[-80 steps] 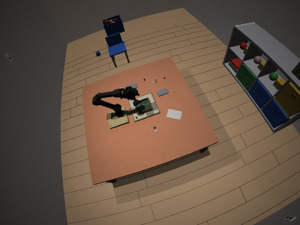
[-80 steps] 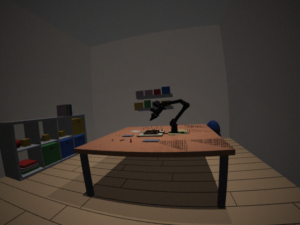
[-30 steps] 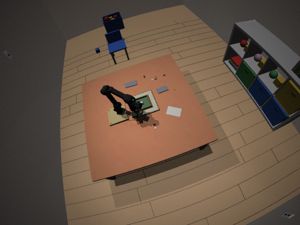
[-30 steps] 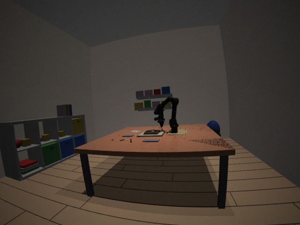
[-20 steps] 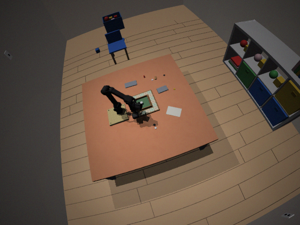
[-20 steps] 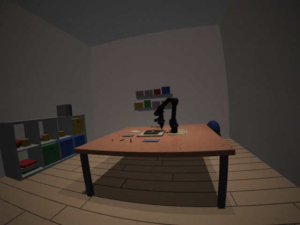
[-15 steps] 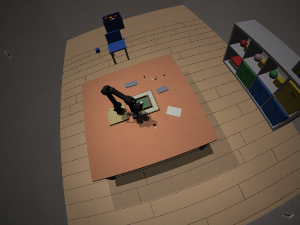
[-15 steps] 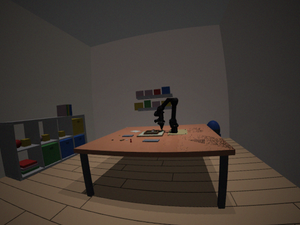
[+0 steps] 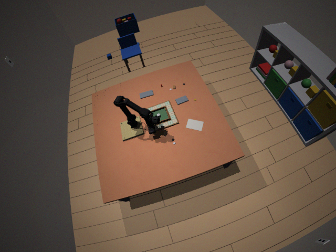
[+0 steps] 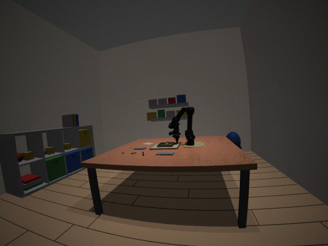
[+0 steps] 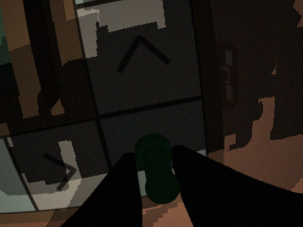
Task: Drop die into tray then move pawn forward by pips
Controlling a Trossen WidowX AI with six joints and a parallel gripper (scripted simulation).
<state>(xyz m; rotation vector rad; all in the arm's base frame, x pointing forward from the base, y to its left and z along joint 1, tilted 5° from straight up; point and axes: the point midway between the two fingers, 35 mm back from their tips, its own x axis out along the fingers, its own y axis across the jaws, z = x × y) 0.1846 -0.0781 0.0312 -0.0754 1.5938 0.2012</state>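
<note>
The green dice tray is 130 mm to the left of my gripper tip, 80 mm ahead of it and 20 mm below it. Round my gripper tip: white card: 400 mm ahead, 20 mm to the right, 20 mm below; then dark green pawn: 10 mm above.
</note>
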